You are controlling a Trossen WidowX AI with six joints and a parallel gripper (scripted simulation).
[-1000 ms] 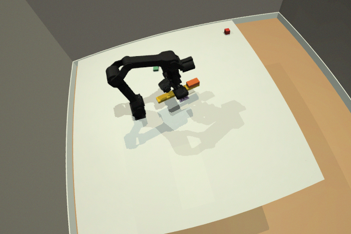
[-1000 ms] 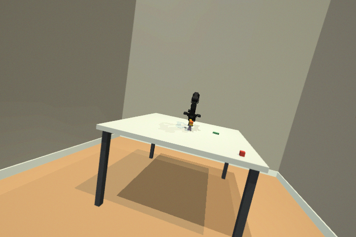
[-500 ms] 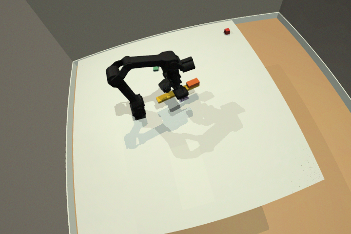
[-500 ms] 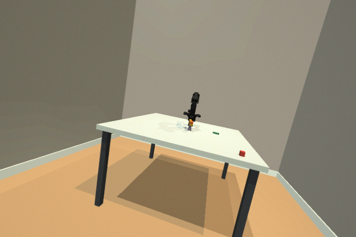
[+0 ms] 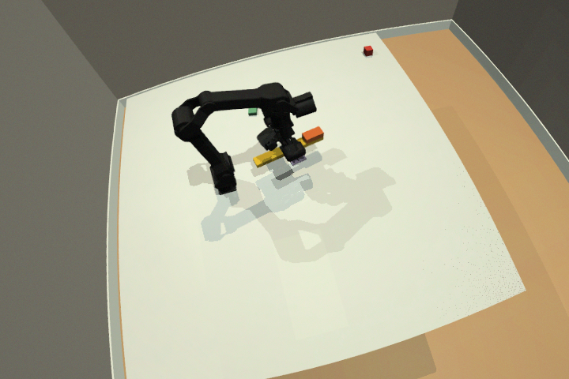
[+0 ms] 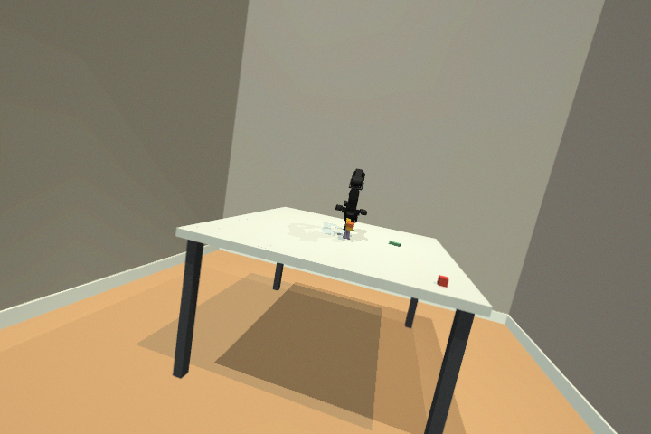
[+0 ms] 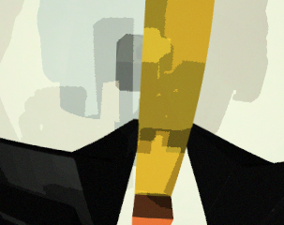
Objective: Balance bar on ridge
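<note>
My gripper tip is now 5 cm above the purple ridge, 3 cm short of it and 1 cm to the right of it. Also, from my gripper tip: small green block (29 cm to the left, 8 cm behind, 7 cm below); small red cube (50 cm ahead, 48 cm to the left, 6 cm below).
</note>
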